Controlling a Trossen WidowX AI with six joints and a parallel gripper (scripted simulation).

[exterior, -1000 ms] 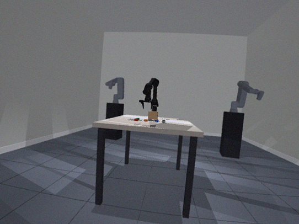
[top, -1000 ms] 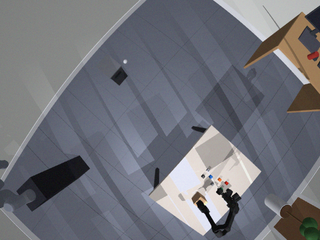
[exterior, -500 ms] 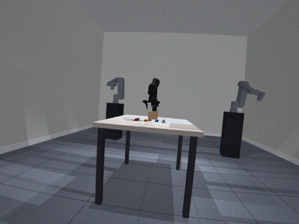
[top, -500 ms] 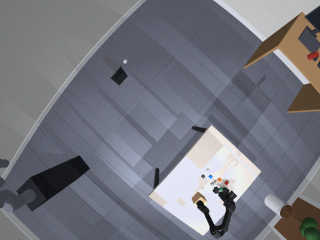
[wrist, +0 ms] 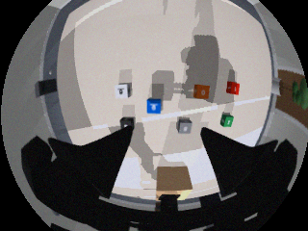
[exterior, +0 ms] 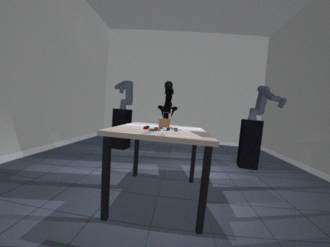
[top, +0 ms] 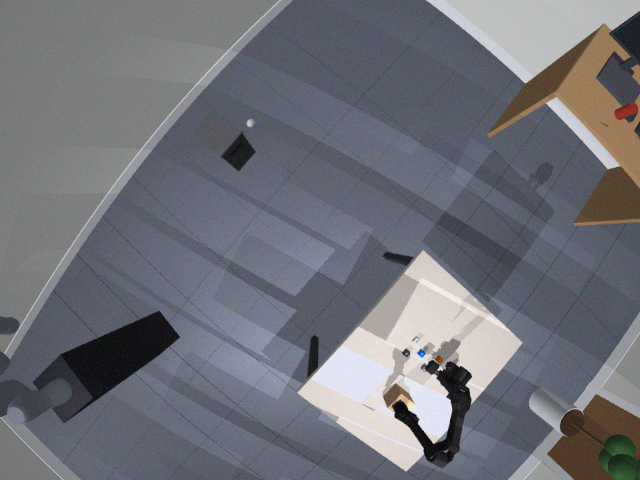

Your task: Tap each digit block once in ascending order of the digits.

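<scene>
Right now my gripper tip is 120 mm above the orange block, 80 mm to the left of it and 50 mm short of it. Also, from my gripper tip: blue block: 120 mm below, 20 mm to the left, 10 mm behind; then grey block: 120 mm below, 70 mm to the right, 50 mm behind; then white block: 120 mm below, 100 mm to the left, 20 mm ahead.
</scene>
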